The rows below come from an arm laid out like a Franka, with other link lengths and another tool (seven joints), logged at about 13 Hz.
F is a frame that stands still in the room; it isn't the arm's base.
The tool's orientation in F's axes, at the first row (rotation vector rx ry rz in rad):
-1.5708, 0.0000, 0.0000
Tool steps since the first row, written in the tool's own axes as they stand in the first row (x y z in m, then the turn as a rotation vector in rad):
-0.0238, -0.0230, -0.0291, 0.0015, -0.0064, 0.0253
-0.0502, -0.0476, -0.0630, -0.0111, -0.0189, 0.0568
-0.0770, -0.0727, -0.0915, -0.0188, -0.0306, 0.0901
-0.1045, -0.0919, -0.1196, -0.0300, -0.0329, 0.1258
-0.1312, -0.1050, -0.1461, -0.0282, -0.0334, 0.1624
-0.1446, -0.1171, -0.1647, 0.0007, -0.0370, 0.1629
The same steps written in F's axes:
-0.0238, -0.0291, 0.0230, 0.0015, 0.0253, 0.0064
-0.0502, -0.0630, 0.0476, -0.0111, 0.0568, 0.0189
-0.0770, -0.0915, 0.0727, -0.0188, 0.0901, 0.0306
-0.1045, -0.1196, 0.0919, -0.0300, 0.1258, 0.0329
-0.1312, -0.1461, 0.1050, -0.0282, 0.1624, 0.0334
-0.1446, -0.1647, 0.1171, 0.0007, 0.1629, 0.0370

